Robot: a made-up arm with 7 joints.
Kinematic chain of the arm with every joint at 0, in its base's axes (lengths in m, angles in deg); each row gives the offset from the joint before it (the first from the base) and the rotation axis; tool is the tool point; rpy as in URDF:
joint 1: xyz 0 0 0.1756 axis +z
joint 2: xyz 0 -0.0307 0.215 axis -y
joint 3: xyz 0 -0.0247 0.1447 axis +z
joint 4: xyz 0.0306 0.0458 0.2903 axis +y
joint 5: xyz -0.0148 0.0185 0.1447 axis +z
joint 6: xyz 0 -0.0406 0.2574 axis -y
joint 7: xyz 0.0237 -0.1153 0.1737 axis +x
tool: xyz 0 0 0 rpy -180 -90 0
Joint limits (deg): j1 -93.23..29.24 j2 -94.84..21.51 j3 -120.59..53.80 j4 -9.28..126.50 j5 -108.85..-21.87 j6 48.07..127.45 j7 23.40..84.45
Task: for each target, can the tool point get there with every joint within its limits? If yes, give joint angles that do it. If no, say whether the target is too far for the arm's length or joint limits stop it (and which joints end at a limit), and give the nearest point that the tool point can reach.
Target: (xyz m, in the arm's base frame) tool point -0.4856 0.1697 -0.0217
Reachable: no: joint limits stop it (at a limit: joint 1, joint 2, joint 4, joint 5, joint 6) | nearest point -0.4828 -0.1556 -0.0288 | short by 0.325 m
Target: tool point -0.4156 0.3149 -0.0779
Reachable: no: joint limits stop it (at a limit: joint 1, joint 2, joint 4, joint 5, joint 6) | nearest point -0.0225 0.4161 -0.0165 | short by 0.411 m
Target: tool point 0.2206 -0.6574 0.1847
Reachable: yes | joints -47.43 -65.21 -51.37 109.89 -80.86 103.28 57.60
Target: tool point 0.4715 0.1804 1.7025
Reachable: no: too far | nearest point 0.3484 0.1170 1.3391 | short by 0.389 m
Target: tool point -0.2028 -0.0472 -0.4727
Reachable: no: joint limits stop it (at a limit: joint 1, joint 2, joint 5, joint 6) | nearest point -0.1631 -0.1750 -0.2052 | short by 0.299 m
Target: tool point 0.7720 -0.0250 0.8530
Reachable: yes | joints 3.10 -44.45 -62.33 39.27 -75.49 101.97 55.66
